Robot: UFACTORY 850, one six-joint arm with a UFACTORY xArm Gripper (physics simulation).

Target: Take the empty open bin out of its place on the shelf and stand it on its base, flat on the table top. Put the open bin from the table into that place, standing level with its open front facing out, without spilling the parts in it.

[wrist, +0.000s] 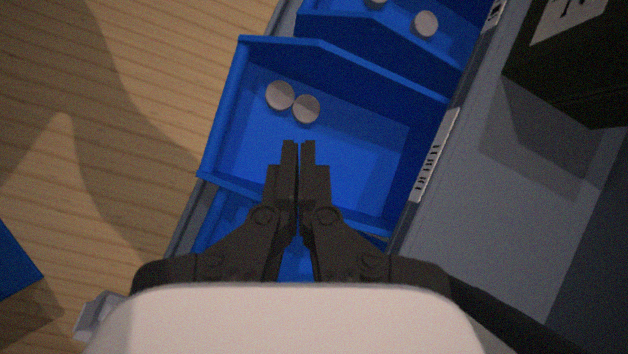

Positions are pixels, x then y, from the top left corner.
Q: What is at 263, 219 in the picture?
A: My gripper.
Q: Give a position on a blue bin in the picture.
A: At 375, 128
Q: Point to a blue bin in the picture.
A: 437, 63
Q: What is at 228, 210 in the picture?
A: A blue bin.
